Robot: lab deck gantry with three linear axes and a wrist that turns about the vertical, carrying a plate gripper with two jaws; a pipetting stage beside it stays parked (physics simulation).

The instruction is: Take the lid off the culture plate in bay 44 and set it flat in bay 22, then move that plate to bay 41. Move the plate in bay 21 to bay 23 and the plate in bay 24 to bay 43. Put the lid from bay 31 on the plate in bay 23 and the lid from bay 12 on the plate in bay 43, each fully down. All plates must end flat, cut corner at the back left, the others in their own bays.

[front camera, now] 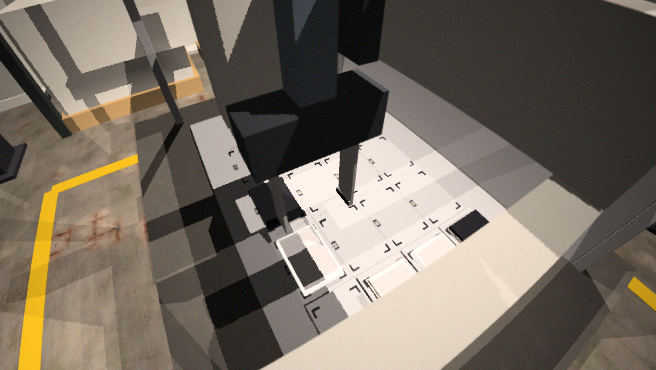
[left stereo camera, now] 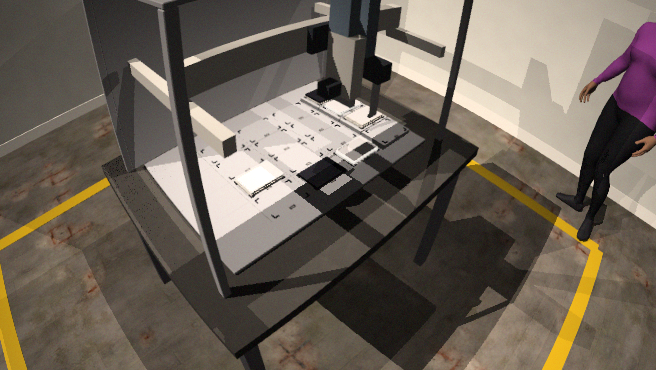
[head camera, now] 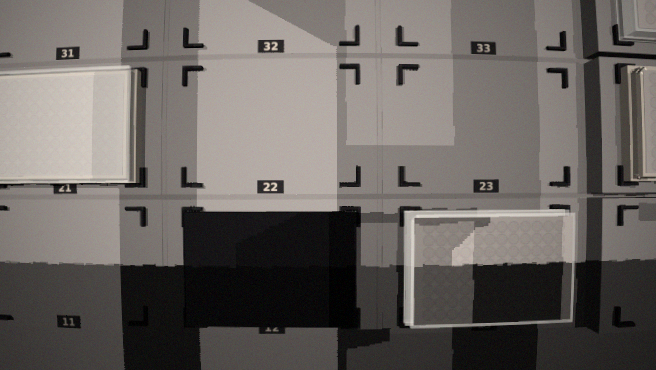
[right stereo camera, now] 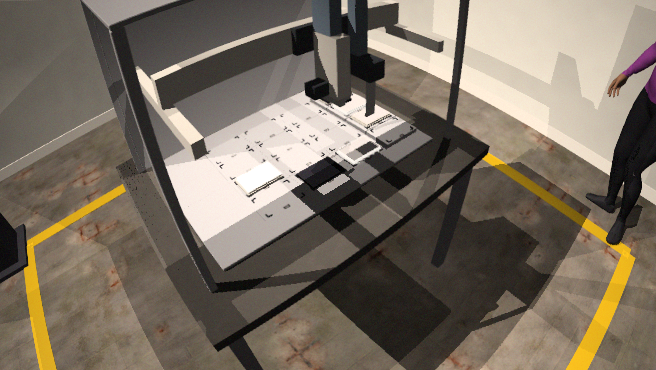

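Where they show: gripper, fingertip midpoint: (front camera: 315,210) (left stereo camera: 359,109) (right stereo camera: 357,108); robot's base at its link origin: (front camera: 229,153) (left stereo camera: 274,217) (right stereo camera: 268,216).
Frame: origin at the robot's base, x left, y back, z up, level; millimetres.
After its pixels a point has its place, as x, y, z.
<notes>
My gripper (front camera: 317,217) @[60, -400, 159] is open and empty above the deck; its jaws hang wide apart, and the exact bay below is unclear. In the head view a pale plate (head camera: 50,125) @[150, -66, 17] (left stereo camera: 259,177) @[143, -60, 16] (right stereo camera: 258,177) @[143, -61, 16] lies flat in bay 21. A black flat piece (head camera: 270,270) @[43, -229, 8] (left stereo camera: 322,172) @[38, -224, 8] (right stereo camera: 320,172) @[39, -224, 8] covers bay 12. Bays 22 and 23 hold no plate. A pale plate (head camera: 647,135) @[140, -499, 29] (front camera: 392,276) @[150, -514, 29] lies in bay 24. A black plate (front camera: 469,225) @[360, -514, 31] lies in bay 44; whether it wears a lid is unclear. No lid shows in the visible strip of bay 31.
A clear plate (head camera: 520,245) @[61, -411, 14] with round wells lies in the bay right of bay 12. Another pale plate (front camera: 434,249) @[256, -514, 29] lies between those of bays 24 and 44. The pale parked stage (left stereo camera: 345,67) (right stereo camera: 332,65) stands beside the gripper column. Broad shadows cross the deck.
</notes>
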